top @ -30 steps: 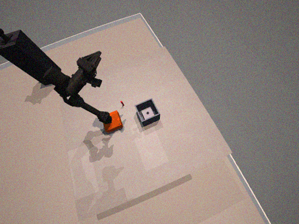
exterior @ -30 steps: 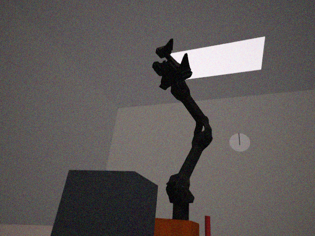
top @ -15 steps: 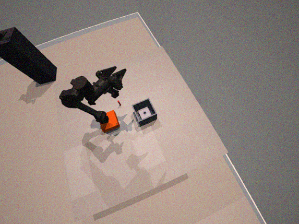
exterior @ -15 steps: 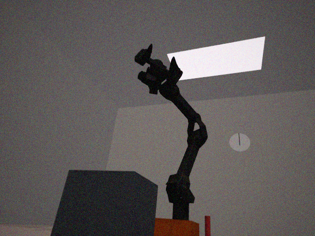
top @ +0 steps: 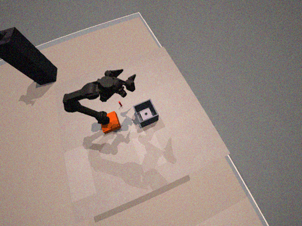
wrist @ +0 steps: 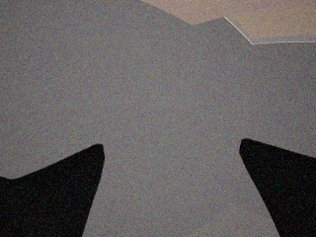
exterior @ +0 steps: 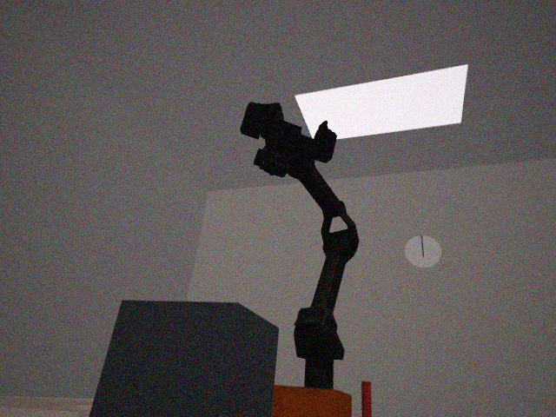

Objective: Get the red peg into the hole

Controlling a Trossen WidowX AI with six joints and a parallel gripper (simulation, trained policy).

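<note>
My gripper tip is now 17 cm past the red peg, 6 cm to the right of it and 45 cm above it. Round my gripper tip: light grey plate 4 cm ahead, 10 cm to the right, 45 cm below.
</note>
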